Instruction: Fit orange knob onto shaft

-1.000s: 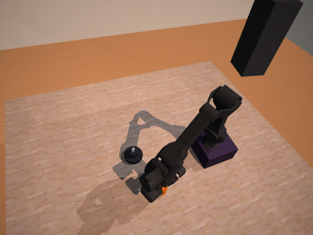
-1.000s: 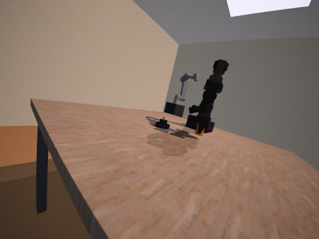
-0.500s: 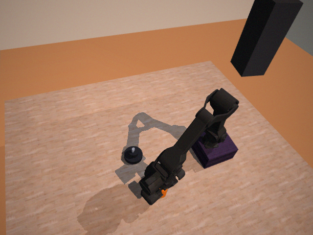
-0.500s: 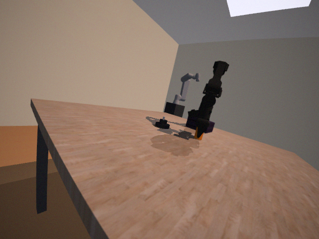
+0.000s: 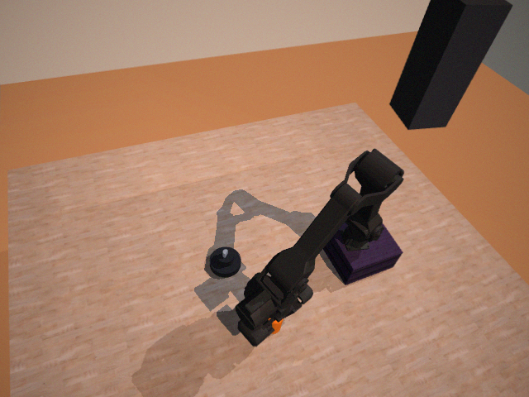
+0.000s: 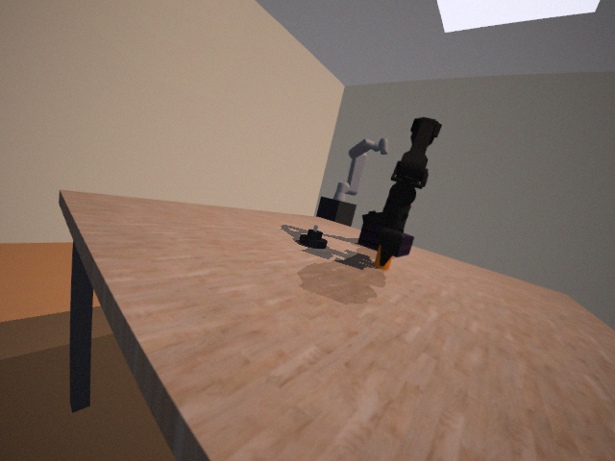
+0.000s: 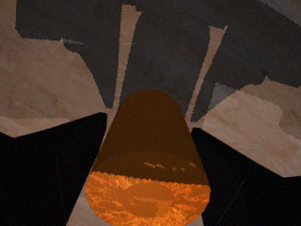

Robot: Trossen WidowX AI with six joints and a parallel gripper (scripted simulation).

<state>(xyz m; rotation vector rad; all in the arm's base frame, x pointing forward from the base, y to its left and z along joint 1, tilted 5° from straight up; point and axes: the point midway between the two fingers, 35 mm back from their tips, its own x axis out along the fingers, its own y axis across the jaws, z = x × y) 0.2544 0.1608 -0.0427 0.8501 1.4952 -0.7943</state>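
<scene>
Now: gripper tip 30 mm below the orange knob. From my gripper tip the other things lie so: round pedestal 90 mm ahead, 190 mm to the right, 20 mm above.
</scene>
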